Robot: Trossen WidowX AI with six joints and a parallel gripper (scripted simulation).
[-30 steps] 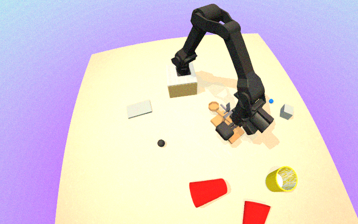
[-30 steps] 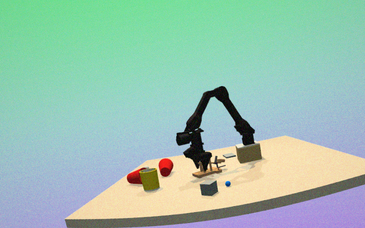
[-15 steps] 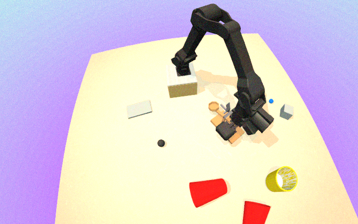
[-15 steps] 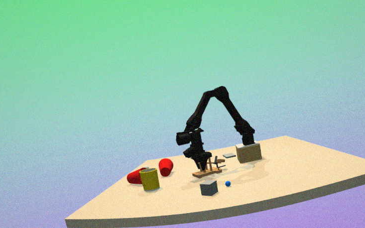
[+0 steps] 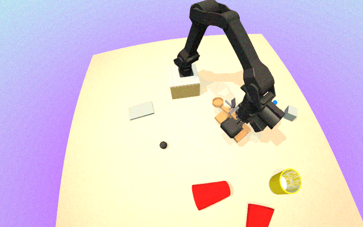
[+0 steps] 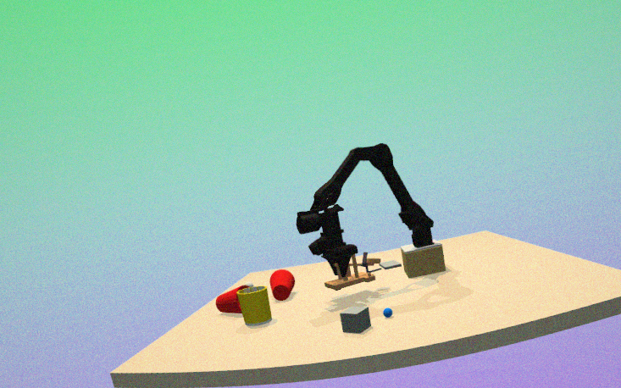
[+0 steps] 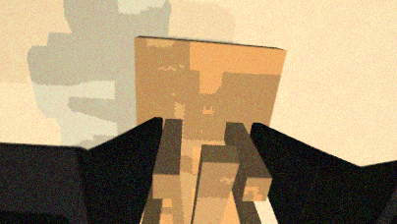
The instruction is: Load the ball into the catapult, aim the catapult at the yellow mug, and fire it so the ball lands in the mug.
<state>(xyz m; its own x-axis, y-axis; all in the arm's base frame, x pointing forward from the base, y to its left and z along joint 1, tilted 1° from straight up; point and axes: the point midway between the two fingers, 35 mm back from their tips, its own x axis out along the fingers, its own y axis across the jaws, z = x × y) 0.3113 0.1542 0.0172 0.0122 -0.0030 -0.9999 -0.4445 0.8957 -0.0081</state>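
Right now my gripper tip is 310 mm to the left of the black ball, 60 mm above it and 10 mm past it. The rest, counted from my gripper tip: blue ball: 260 mm to the left, 110 mm behind, 60 mm below; then yellow mug: 260 mm ahead, 120 mm to the left, 50 mm below; then wooden catapult: 70 mm behind, 20 mm to the right, 20 mm above.
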